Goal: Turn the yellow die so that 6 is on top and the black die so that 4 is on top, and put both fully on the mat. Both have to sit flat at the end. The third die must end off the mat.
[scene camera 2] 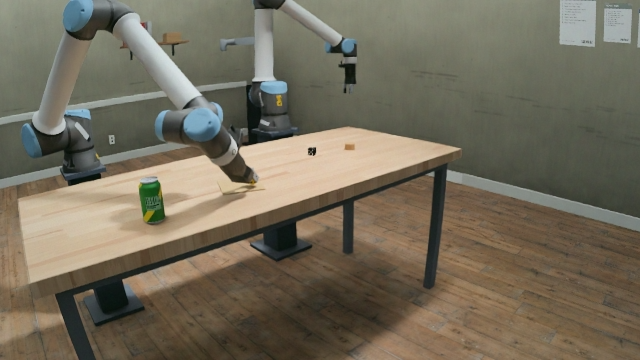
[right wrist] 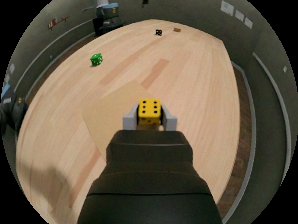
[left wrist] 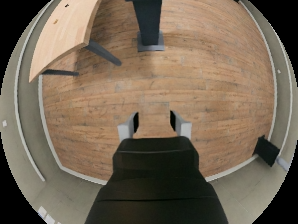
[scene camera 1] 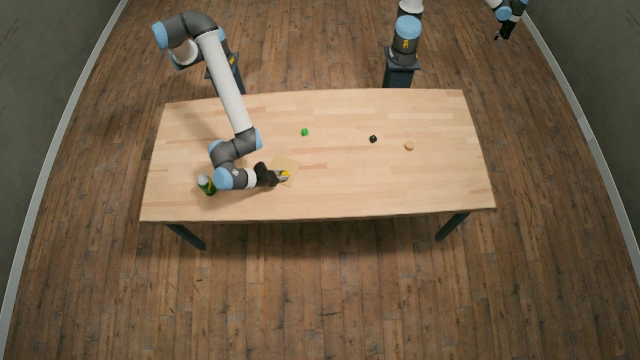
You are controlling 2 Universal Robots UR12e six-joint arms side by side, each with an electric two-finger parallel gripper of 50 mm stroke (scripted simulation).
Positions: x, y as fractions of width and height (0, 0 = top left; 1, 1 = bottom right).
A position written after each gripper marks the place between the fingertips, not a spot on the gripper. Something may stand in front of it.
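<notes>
Left gripper (left wrist: 0.52, 0.52) and right gripper (right wrist: 0.50, 0.49) visible, together with a tan mat (right wrist: 0.35, 0.53). In the left wrist view the mat is out of frame.
</notes>
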